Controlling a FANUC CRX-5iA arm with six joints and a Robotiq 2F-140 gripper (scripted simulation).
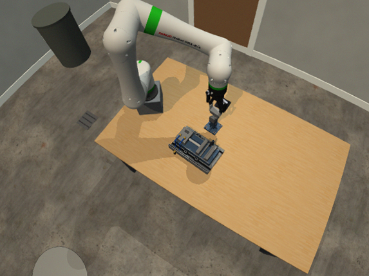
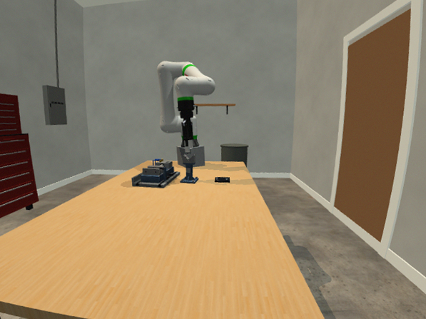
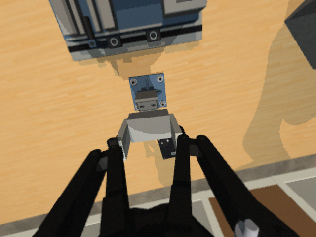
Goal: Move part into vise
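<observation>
Right now the part is 30 mm below my hand. Round my hand: white cylinder rod (190 mm to the right, 130 mm below, 50 mm behind); then work stop (160 mm to the right, 120 mm below, 50 mm ahead); then moving jaw (200 mm to the right, 130 mm below).
</observation>
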